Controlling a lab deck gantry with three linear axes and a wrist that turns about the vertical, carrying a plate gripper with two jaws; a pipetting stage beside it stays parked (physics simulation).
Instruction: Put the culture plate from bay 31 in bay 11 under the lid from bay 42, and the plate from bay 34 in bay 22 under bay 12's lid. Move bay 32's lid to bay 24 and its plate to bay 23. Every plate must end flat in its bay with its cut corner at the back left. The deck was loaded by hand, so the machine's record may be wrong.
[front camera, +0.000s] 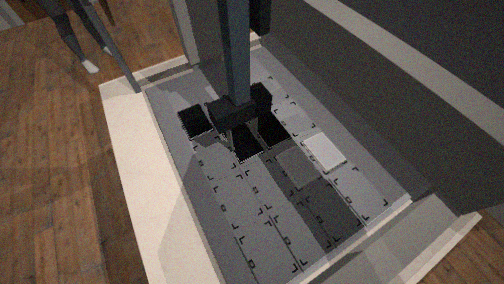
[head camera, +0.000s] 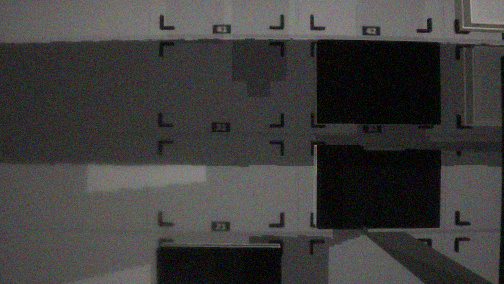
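Where they show: gripper, fingertip midpoint: (front camera: 242, 140) (head camera: 380, 187); robot's base, origin of the base link: (front camera: 178, 115).
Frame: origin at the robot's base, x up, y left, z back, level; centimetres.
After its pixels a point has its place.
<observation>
My gripper (front camera: 243, 136) @(x 1.7, y 15.0, z -22.8 cm) (head camera: 383, 188) @(x 1.7, y 15.0, z -22.8 cm) is down at bay 22 with its jaws at the long edges of a black lid (front camera: 247, 148) @(x 1.6, y 14.9, z -26.3 cm) (head camera: 378, 195) @(x 1.7, y 14.2, z -22.6 cm); it appears shut on it. This lid lies level over bay 22, with a thin light rim showing along its left edge in the head view. Another black lid (front camera: 195, 122) @(x 1.7, y 4.1, z -7.9 cm) (head camera: 219, 266) @(x 1.7, y 6.9, z -6.5 cm) covers bay 11, with a light rim at its back edge. A third black lid (front camera: 273, 132) @(x 1.7, y 25.7, z -25.2 cm) (head camera: 378, 82) @(x 1.7, y 25.6, z -22.5 cm) covers bay 32. The cut corners under the lids are hidden. The jaw contact is hard to see against the black.
A grey, see-through plate (front camera: 301, 166) @(x 1.5, y 26.3, z -40.2 cm) (head camera: 486, 87) @(x 1.4, y 25.4, z -34.5 cm) is in bay 33. A bright, pale plate (front camera: 325, 151) @(x 1.4, y 36.4, z -39.8 cm) (head camera: 486, 12) @(x 1.4, y 33.5, z -34.8 cm) stands in bay 43, beside it. The gripper's upright column (front camera: 236, 50) @(x 36.8, y 14.1, z -24.8 cm) rises above bay 22. A dark post (front camera: 260, 17) stands behind it.
</observation>
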